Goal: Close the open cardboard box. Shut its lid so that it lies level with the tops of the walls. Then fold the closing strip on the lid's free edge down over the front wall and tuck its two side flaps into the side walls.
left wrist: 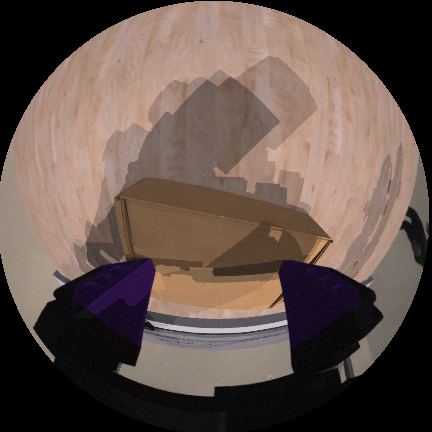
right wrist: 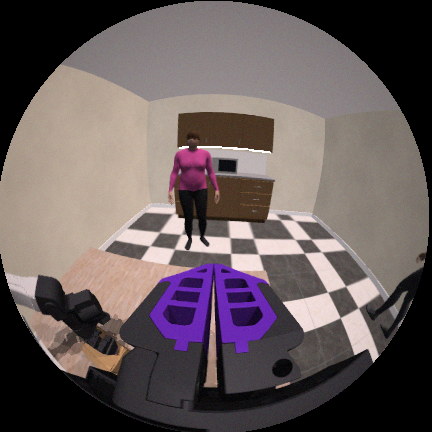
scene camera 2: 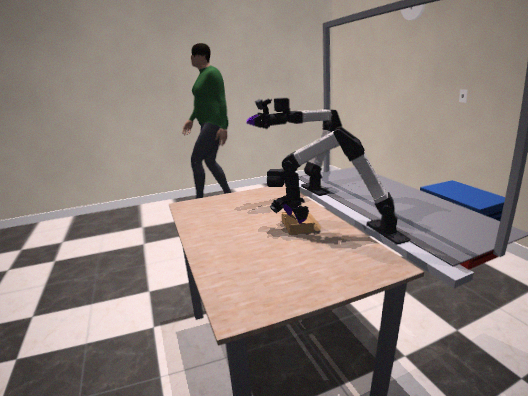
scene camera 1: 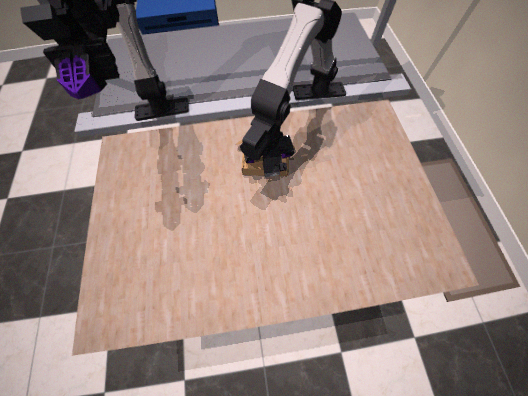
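Where they show: left gripper, fingertip midpoint: [left wrist: 217,268] [right wrist: 102,343] [scene camera 2: 295,219]; right gripper, fingertip midpoint: [right wrist: 213,269] [scene camera 2: 246,122] [scene camera 1: 77,96]; left arm's base, origin of the base link: [scene camera 2: 387,232] [scene camera 1: 319,91]; right arm's base, origin of the base link: [scene camera 2: 314,189] [scene camera 1: 162,109].
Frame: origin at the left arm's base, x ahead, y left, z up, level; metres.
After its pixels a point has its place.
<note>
The cardboard box [scene camera 1: 253,169] {x 0.331, y -0.291, z 0.021 m} [scene camera 2: 301,229] {x 0.302, y -0.172, z 0.004 m} [left wrist: 175,230] {x 0.330, y -0.216, z 0.025 m} [right wrist: 102,358] {x 0.247, y -0.266, z 0.025 m} stands open on the table, partly hidden by the left gripper in the scene views. In the left wrist view its lid, a lighter tan panel [left wrist: 210,292] {x 0.265, y -0.238, z 0.024 m}, is open at the far side, toward the arm bases. The strip and side flaps cannot be made out clearly. My left gripper [scene camera 1: 271,162] {x 0.299, y -0.241, z 0.023 m} [scene camera 2: 296,215] {x 0.299, y -0.241, z 0.023 m} [left wrist: 217,268] {x 0.299, y -0.241, z 0.023 m} points down at the box with its purple fingers wide apart and no thing gripped. My right gripper [scene camera 1: 76,91] {x 0.388, y -0.571, z 0.409 m} [scene camera 2: 249,121] {x 0.388, y -0.571, z 0.409 m} [right wrist: 213,269] {x 0.388, y -0.571, z 0.409 m} is shut and empty, raised high away from the box.
The wooden table [scene camera 1: 280,260] {x 0.619, y -0.247, z -0.015 m} [scene camera 2: 280,280] {x 0.510, y 0.105, z -0.015 m} carries the box near its edge by the arm bases. A metal rail [scene camera 1: 210,116] {x 0.052, y -0.428, z -0.018 m} [scene camera 2: 435,267] {x 0.026, y 0.283, z 0.000 m} runs along that edge. A blue case [scene camera 1: 177,12] [scene camera 2: 462,195] lies behind it. A person in green [scene camera 2: 209,95] stands beyond the table.
</note>
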